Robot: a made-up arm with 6 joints.
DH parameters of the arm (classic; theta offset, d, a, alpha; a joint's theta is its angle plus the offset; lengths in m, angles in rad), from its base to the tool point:
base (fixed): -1.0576 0 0.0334 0
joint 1: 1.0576 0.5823 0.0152 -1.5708
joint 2: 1.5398 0 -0.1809 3.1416
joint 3: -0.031 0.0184 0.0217 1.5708
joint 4: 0 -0.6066 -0.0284 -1.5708
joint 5: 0 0.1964 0.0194 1.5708
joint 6: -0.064 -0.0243 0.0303 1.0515
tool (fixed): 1.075 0.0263 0 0
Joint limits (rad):
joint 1: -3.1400..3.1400
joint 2: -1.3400..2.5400
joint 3: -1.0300..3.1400
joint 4: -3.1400..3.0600
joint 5: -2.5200..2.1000
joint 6: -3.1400..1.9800
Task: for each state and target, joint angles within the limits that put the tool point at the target. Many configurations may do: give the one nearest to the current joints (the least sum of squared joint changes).
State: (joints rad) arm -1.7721 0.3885 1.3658 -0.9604 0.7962 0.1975
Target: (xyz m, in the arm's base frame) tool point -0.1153 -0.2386 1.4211
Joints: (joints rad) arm -1.6580 0.1711 1.7434 -1.0765 0.9987 0.4009
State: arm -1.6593 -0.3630 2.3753 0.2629 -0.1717 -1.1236
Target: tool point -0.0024 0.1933 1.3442
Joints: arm -2.1934 0.1889 1.9853 0.5558 -0.1648 -1.1341
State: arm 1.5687 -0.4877 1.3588 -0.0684 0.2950 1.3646
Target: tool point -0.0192 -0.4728 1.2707
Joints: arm 0.9427 -0.7891 1.3219 -0.0969 0.0369 1.2750
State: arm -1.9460 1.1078 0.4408 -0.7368 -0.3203 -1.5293
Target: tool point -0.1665 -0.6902 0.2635
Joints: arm -1.6042 1.1575 0.6571 -0.7463 -0.3224 -1.5419
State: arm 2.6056 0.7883 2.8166 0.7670 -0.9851 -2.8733
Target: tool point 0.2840 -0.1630 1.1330
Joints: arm 2.4209 1.0766 3.1400 1.1838 -0.9808 -2.9952
